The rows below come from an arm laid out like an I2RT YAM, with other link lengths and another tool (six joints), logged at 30 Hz.
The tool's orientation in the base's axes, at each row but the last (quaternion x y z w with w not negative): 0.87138, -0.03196, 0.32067, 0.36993; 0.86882, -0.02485, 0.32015, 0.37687; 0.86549, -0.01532, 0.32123, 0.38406; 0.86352, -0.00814, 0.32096, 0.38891; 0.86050, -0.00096, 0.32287, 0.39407
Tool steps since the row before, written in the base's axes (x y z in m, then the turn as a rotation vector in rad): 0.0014, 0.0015, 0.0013, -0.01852, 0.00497, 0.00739; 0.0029, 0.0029, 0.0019, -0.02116, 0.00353, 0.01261; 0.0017, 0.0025, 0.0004, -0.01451, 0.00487, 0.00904; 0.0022, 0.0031, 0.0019, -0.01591, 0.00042, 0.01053; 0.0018, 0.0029, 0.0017, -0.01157, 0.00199, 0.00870
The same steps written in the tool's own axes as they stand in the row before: 0.0021, -0.0007, -0.0009, -0.00947, 0.00644, -0.01707; 0.0040, -0.0017, -0.0014, -0.00885, 0.01155, -0.02019; 0.0021, -0.0020, -0.0010, -0.00530, 0.00645, -0.01569; 0.0035, -0.0015, -0.0018, -0.00663, 0.01092, -0.01418; 0.0031, -0.0013, -0.0018, -0.00381, 0.00749, -0.01196
